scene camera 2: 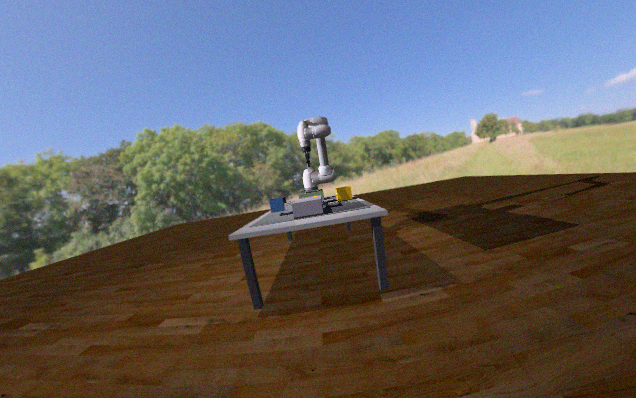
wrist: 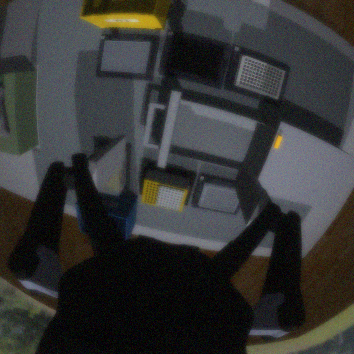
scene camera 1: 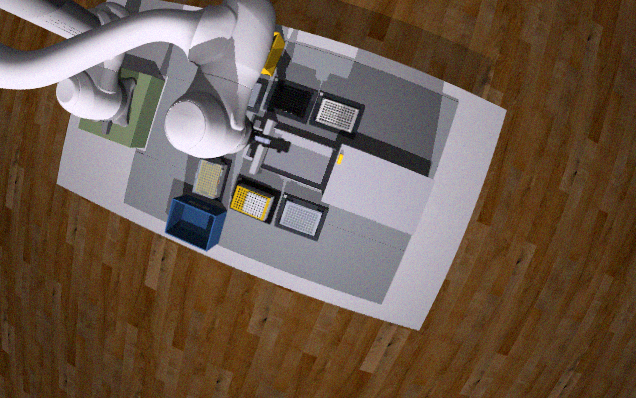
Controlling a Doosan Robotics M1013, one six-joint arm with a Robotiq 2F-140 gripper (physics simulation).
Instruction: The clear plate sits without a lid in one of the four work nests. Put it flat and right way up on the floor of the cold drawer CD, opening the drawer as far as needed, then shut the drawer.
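Note:
Yellow-and-white rack, white plate, black plate: visible. My gripper: visible too.

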